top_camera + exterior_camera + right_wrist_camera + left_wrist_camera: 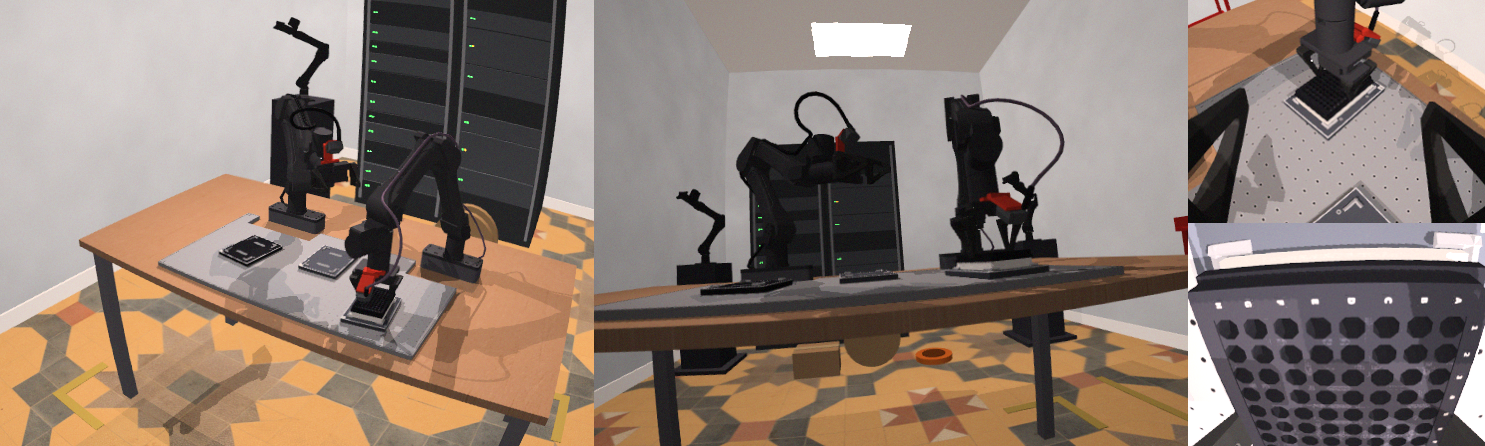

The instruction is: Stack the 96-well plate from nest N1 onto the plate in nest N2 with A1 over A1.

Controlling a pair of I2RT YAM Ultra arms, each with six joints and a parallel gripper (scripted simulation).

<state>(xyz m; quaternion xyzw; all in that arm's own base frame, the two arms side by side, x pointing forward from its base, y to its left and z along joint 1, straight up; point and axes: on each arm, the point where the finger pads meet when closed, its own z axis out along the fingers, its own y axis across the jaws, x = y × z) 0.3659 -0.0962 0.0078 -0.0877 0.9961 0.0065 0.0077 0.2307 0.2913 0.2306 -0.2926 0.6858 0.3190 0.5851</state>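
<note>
Now: left hand 10 mm above the black 96-well plate. From my left hand the other things lie so: white 96-well plate: 20 mm below.
</note>
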